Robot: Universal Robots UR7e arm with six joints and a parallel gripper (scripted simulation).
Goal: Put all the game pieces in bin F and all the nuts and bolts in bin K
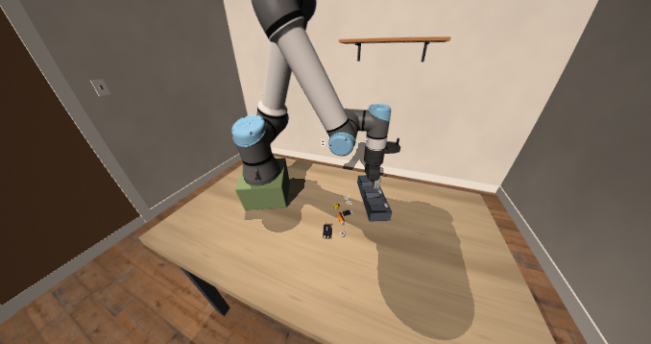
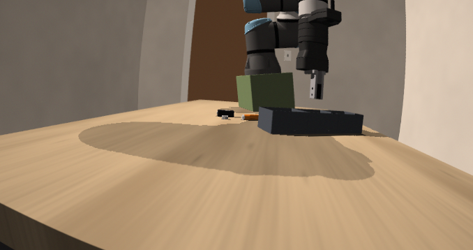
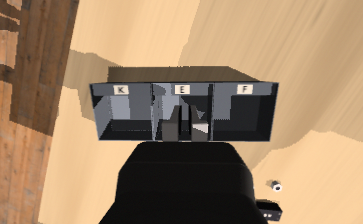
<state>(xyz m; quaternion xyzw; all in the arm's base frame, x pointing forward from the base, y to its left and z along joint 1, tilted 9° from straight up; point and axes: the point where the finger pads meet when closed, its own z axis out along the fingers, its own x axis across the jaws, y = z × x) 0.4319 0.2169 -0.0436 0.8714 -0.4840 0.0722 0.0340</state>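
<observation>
Right now the yellow die is 130 mm behind my hand, 120 mm to the right of it and 80 mm below it. Also, from my hand: white domino (100 mm behind, 60 mm to the right, 90 mm below); black USB stick (70 mm behind, 130 mm to the right, 90 mm below); dark bin row (10 mm behind, 70 mm below).
</observation>
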